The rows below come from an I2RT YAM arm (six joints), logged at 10 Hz.
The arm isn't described. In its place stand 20 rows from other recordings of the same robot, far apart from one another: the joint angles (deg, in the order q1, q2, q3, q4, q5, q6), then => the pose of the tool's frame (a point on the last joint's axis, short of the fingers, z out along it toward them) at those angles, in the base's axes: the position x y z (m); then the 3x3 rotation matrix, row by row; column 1 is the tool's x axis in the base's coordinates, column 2 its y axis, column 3 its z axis.
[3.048, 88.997, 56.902, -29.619, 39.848, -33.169] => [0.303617 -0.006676 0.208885], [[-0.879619 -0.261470 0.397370], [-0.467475 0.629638 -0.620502], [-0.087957 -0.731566 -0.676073]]
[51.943, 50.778, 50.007, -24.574, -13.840, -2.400] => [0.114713 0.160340 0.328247], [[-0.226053 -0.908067 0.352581], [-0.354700 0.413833 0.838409], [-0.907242 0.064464 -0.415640]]
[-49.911, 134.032, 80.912, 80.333, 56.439, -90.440] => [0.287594 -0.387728 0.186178], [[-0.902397 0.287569 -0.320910], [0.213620 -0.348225 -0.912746], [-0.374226 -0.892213 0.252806]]
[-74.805, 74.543, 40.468, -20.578, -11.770, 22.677] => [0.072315 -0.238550 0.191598], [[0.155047 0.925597 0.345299], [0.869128 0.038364 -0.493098], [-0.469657 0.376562 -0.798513]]
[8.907, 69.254, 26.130, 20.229, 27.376, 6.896] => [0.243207 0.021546 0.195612], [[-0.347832 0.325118 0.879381], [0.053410 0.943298 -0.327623], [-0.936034 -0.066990 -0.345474]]
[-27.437, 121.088, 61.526, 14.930, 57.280, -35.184] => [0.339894 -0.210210 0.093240], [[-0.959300 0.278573 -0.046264], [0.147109 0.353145 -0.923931], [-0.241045 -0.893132 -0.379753]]
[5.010, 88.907, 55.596, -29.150, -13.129, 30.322] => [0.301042 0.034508 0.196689], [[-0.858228 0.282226 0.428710], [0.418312 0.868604 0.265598], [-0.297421 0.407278 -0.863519]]
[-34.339, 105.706, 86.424, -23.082, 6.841, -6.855] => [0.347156 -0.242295 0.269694], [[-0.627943 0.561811 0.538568], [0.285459 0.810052 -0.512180], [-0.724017 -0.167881 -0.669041]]
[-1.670, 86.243, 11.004, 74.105, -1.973, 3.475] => [0.232638 -0.005556 0.153139], [[-0.020066 -0.004073 0.999790], [0.061188 0.998112 0.005294], [-0.997925 0.061281 -0.019779]]
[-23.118, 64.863, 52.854, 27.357, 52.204, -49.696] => [0.221066 -0.124962 0.385571], [[-0.560510 0.794611 0.233285], [-0.268897 0.091806 -0.958784], [-0.783277 -0.600138 0.162210]]
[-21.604, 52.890, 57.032, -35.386, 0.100, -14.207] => [0.180763 -0.071650 0.344728], [[-0.558201 0.239917 0.794262], [-0.042917 0.947651 -0.316412], [-0.828595 -0.210708 -0.518683]]
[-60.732, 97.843, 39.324, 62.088, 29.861, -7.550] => [0.150667 -0.305093 0.203954], [[-0.101152 0.994808 -0.011172], [-0.052584 -0.016560 -0.998479], [-0.993480 -0.100411 0.053986]]
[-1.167, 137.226, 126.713, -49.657, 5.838, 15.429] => [0.519865 -0.014212 0.212158], [[-0.817219 0.299040 0.492674], [0.281367 0.953069 -0.111773], [-0.502977 0.047279 -0.863006]]
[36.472, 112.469, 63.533, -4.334, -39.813, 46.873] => [0.298206 0.248782 0.130926], [[-0.998570 -0.052267 -0.011194], [-0.040990 0.614370 0.787953], [-0.034307 0.787285 -0.615634]]
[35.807, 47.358, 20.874, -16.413, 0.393, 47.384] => [0.135982 0.097798 0.177545], [[-0.801307 0.012879 0.598115], [0.329326 0.844152 0.423027], [-0.499451 0.535949 -0.680666]]
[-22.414, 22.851, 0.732, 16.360, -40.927, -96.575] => [0.125990 -0.026738 0.169232], [[0.323017 -0.056146 0.944726], [-0.945143 -0.070425 0.318974], [0.048623 -0.995936 -0.075815]]
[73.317, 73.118, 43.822, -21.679, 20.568, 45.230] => [0.084880 0.239661 0.215185], [[-0.748688 -0.428560 0.505769], [-0.182840 0.866839 0.463853], [-0.637209 0.254806 -0.727350]]
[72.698, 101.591, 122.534, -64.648, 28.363, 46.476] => [0.122188 0.335389 0.442951], [[-0.676629 -0.359231 0.642749], [-0.026793 0.884350 0.466056], [-0.735837 0.298126 -0.608001]]
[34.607, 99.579, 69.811, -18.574, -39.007, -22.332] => [0.295072 0.230834 0.228308], [[-0.270279 -0.960403 0.067645], [-0.545239 0.210593 0.811397], [-0.793513 0.182421 -0.580568]]
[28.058, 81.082, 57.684, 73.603, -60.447, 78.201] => [0.238133 0.162020 0.402430], [[-0.569406 -0.811618 -0.130585], [0.243609 -0.318313 0.916150], [-0.785131 0.489850 0.378967]]
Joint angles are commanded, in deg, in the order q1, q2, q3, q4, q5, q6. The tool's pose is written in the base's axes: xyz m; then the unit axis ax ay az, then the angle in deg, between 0 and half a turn. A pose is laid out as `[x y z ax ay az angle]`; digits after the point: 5 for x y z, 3 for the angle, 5 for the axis.
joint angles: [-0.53 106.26 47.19 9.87 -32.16 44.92]
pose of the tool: [0.33952 0.01581 0.10879 0.26489 0.88819 0.37543 155.515]
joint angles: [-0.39 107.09 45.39 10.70 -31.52 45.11]
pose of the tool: [0.33235 0.01635 0.09748 0.27271 0.88961 0.36637 156.961]
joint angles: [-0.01 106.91 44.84 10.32 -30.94 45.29]
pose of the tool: [0.32928 0.01825 0.09564 0.27527 0.89100 0.36103 157.578]
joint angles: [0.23 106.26 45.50 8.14 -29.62 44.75]
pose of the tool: [0.32959 0.01892 0.09907 0.27634 0.89552 0.34883 157.672]
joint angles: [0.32 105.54 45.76 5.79 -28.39 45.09]
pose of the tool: [0.32771 0.01876 0.10115 0.28605 0.89711 0.33671 158.512]
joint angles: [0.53 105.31 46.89 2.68 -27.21 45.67]
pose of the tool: [0.32844 0.01932 0.10351 0.29711 0.89816 0.32409 159.828]
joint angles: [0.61 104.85 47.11 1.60 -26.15 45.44]
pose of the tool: [0.32802 0.01918 0.10554 0.29912 0.90070 0.31507 159.679]
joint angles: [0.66 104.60 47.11 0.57 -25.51 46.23]
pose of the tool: [0.32655 0.01909 0.10569 0.30866 0.89952 0.30917 160.363]
